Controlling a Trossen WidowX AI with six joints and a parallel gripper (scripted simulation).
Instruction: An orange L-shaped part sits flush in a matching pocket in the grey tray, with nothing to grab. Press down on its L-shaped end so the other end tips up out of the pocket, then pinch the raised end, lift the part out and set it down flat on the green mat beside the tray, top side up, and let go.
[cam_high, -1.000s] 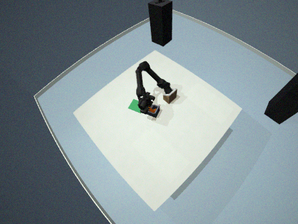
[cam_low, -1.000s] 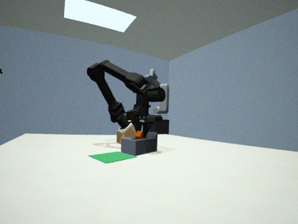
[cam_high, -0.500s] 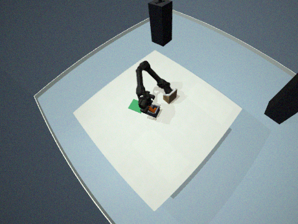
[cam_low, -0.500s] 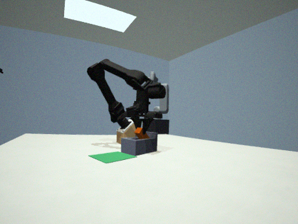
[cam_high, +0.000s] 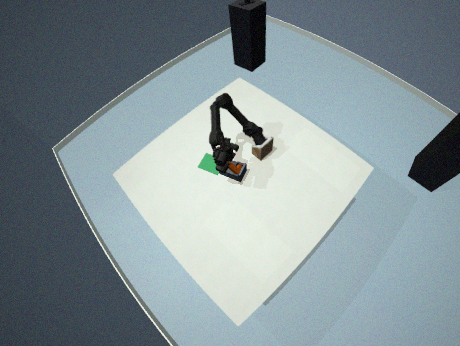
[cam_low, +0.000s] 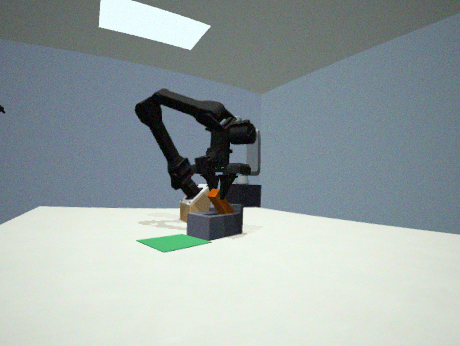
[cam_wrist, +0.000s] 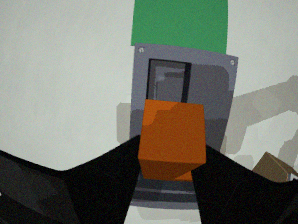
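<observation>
Right now my gripper tip is 14 cm to the left of the green mat, 12 cm above it and 2 cm short of it. Also, from my gripper tip: orange L-shaped part: 3 cm to the left, 3 cm below, 2 cm behind.
</observation>
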